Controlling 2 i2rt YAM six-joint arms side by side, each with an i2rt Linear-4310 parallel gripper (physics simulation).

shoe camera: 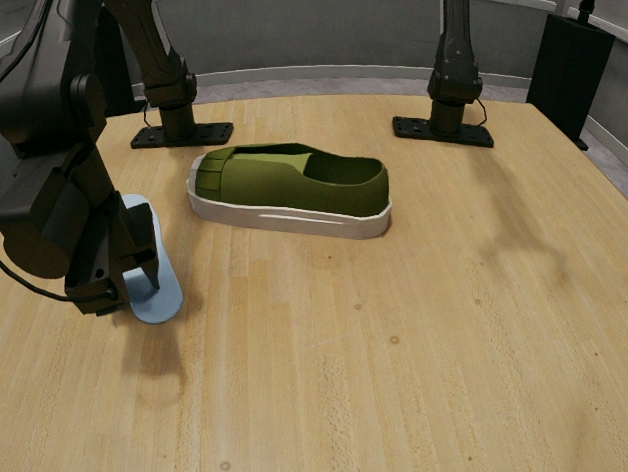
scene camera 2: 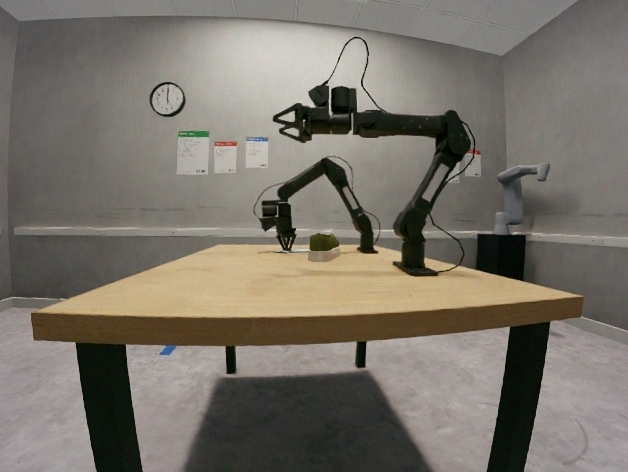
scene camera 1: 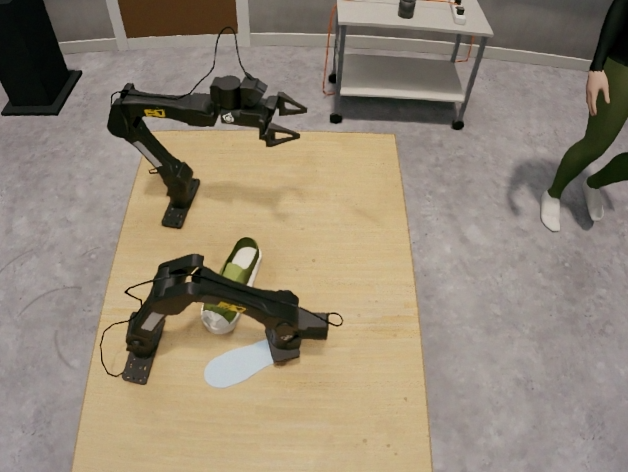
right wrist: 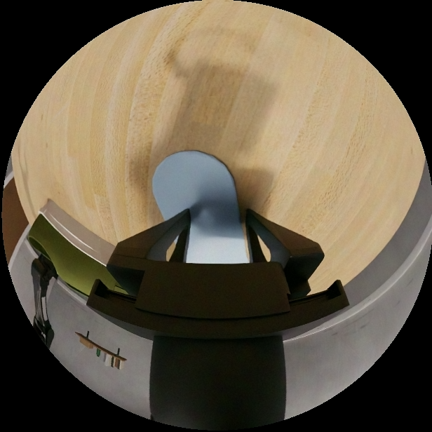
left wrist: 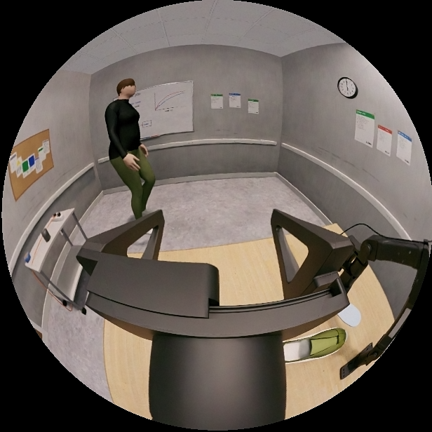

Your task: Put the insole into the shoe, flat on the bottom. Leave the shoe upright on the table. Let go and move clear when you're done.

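Note:
The green shoe with a white sole (scene camera 1: pixel 236 271) (scene camera 2: pixel 323 242) (shoe camera: pixel 291 187) (left wrist: pixel 327 341) (right wrist: pixel 75 265) stands upright on the table. The pale blue insole (scene camera 1: pixel 236 365) (shoe camera: pixel 158 307) (left wrist: pixel 351 316) (right wrist: pixel 195 172) lies flat on the table beside it, at the toe side. My right gripper (scene camera 2: pixel 286 249) (right wrist: pixel 217 214) points down low over the insole, its fingers part open. One fingertip shows over the insole and the other beside its edge. The body of the gripper hides part of the insole. My left gripper (scene camera 1: pixel 303 122) (scene camera 2: pixel 277 125) (left wrist: pixel 217 214) is wide open and empty, high above the table.
The wooden table (scene camera 1: pixel 329 406) (scene camera 2: pixel 304 299) (shoe camera: pixel 406 395) carries both arm bases (shoe camera: pixel 182 134) (shoe camera: pixel 442 131). The right arm reaches over the shoe in scene camera 1. A cart (scene camera 1: pixel 401 96) and a person (scene camera 1: pixel 604 121) (left wrist: pixel 125 132) stand on the floor beyond the table.

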